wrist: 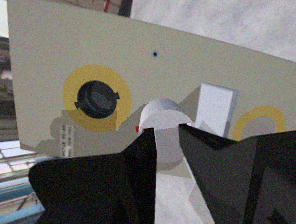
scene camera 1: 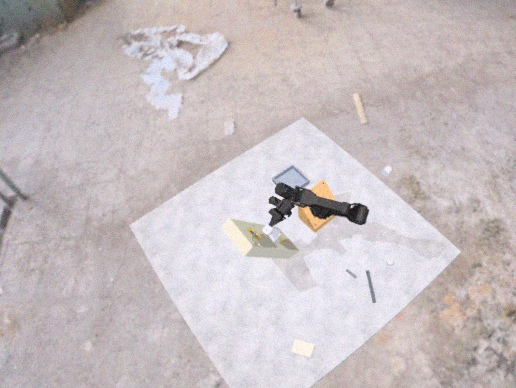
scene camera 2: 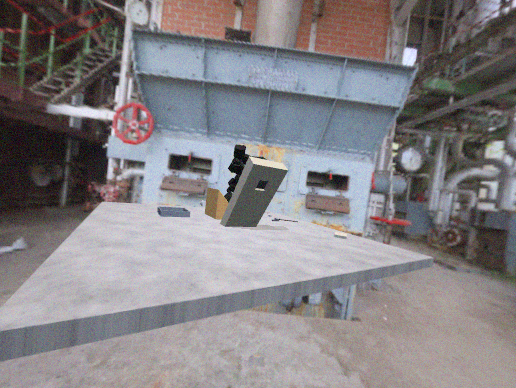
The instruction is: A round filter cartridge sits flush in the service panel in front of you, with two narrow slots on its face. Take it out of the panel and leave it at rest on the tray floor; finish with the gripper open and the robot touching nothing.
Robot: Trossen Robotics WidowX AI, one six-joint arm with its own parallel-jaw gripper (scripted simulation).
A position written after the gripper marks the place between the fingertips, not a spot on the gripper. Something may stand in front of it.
Observation:
In view: the gripper (wrist: 165,130), a round filter cartridge (wrist: 164,115) and a beige service panel (scene camera 2: 260,179).
The beige service panel is seen too in the wrist view (wrist: 81,81) and in scene camera 1 (scene camera 1: 248,237). Scene camera 2 misses the round filter cartridge, which is hidden by the beige service panel.

